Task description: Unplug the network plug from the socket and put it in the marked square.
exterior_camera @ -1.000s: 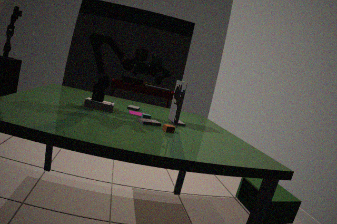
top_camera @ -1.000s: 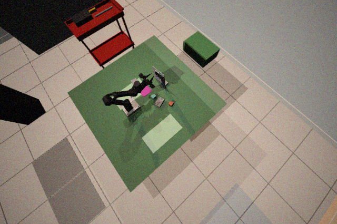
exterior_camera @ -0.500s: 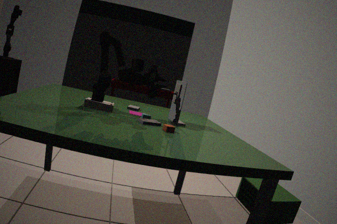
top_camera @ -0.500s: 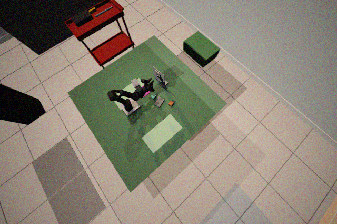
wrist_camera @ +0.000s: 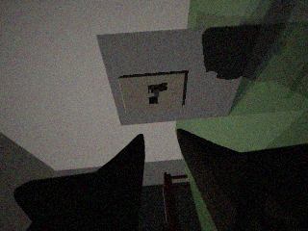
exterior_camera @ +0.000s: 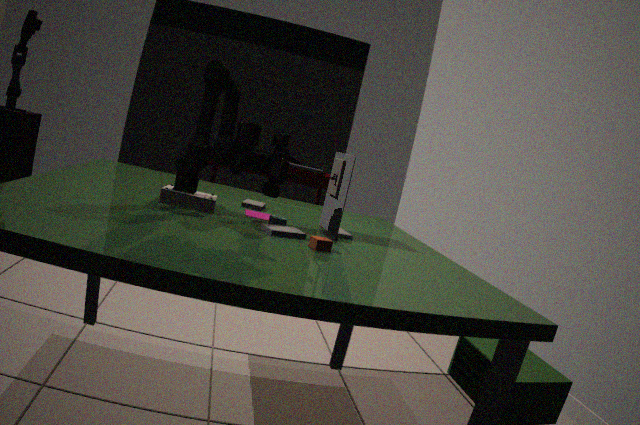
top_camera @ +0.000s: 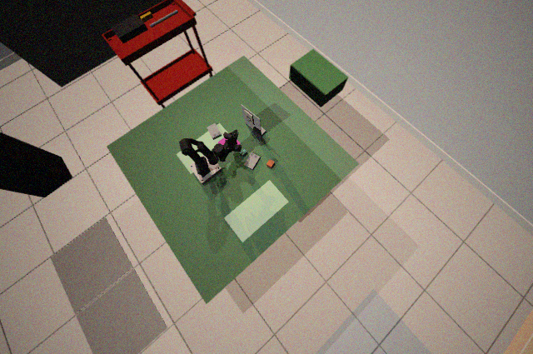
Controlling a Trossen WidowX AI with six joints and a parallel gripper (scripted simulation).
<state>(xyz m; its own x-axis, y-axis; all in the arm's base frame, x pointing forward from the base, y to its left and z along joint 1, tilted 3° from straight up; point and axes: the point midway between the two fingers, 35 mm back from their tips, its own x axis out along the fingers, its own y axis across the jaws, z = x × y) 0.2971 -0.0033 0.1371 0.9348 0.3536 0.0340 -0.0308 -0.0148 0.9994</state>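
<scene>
The grey network plug is 120 mm ahead of my gripper tip and 20 mm to the left of it. From my gripper tip the other things lie so: magenta marked square: 170 mm below, 70 mm behind, 50 mm to the left; then teal block: 160 mm below, 80 mm to the right, 40 mm behind; then grey panel: 140 mm ahead, 60 mm below, 20 mm to the left.
</scene>
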